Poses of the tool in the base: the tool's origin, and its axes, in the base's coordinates. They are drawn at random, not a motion.
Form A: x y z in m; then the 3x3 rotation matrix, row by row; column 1 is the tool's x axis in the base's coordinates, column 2 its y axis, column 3 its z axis. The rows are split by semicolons.
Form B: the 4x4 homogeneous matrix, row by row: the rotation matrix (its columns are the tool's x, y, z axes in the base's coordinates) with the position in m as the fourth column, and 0 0 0 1 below. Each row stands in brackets. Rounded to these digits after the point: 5 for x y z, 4 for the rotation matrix.
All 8 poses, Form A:
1: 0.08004 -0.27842 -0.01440; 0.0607 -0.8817 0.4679; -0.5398 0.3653 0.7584; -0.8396 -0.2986 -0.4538
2: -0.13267 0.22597 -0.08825; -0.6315 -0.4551 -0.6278; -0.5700 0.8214 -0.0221; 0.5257 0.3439 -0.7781
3: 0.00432 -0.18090 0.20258; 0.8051 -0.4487 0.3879; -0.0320 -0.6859 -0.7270; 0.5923 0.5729 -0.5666
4: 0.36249 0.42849 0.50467; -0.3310 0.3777 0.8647; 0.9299 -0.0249 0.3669; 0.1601 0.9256 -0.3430
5: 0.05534 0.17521 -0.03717; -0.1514 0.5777 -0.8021; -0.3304 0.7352 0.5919; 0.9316 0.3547 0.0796
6: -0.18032 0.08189 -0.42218; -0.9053 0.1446 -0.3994; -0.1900 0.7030 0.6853; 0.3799 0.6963 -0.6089
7: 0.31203 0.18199 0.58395; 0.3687 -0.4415 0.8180; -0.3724 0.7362 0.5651; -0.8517 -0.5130 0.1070
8: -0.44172 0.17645 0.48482; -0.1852 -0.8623 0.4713; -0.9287 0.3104 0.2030; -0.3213 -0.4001 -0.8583
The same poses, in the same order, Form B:
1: [[0.0607 -0.8817 0.4679 0.08004], [-0.5398 0.3653 0.7584 -0.27842], [-0.8396 -0.2986 -0.4538 -0.01440], [0 0 0 1]]
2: [[-0.6315 -0.4551 -0.6278 -0.13267], [-0.5700 0.8214 -0.0221 0.22597], [0.5257 0.3439 -0.7781 -0.08825], [0 0 0 1]]
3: [[0.8051 -0.4487 0.3879 0.00432], [-0.0320 -0.6859 -0.7270 -0.18090], [0.5923 0.5729 -0.5666 0.20258], [0 0 0 1]]
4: [[-0.3310 0.3777 0.8647 0.36249], [0.9299 -0.0249 0.3669 0.42849], [0.1601 0.9256 -0.3430 0.50467], [0 0 0 1]]
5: [[-0.1514 0.5777 -0.8021 0.05534], [-0.3304 0.7352 0.5919 0.17521], [0.9316 0.3547 0.0796 -0.03717], [0 0 0 1]]
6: [[-0.9053 0.1446 -0.3994 -0.18032], [-0.1900 0.7030 0.6853 0.08189], [0.3799 0.6963 -0.6089 -0.42218], [0 0 0 1]]
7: [[0.3687 -0.4415 0.8180 0.31203], [-0.3724 0.7362 0.5651 0.18199], [-0.8517 -0.5130 0.1070 0.58395], [0 0 0 1]]
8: [[-0.1852 -0.8623 0.4713 -0.44172], [-0.9287 0.3104 0.2030 0.17645], [-0.3213 -0.4001 -0.8583 0.48482], [0 0 0 1]]
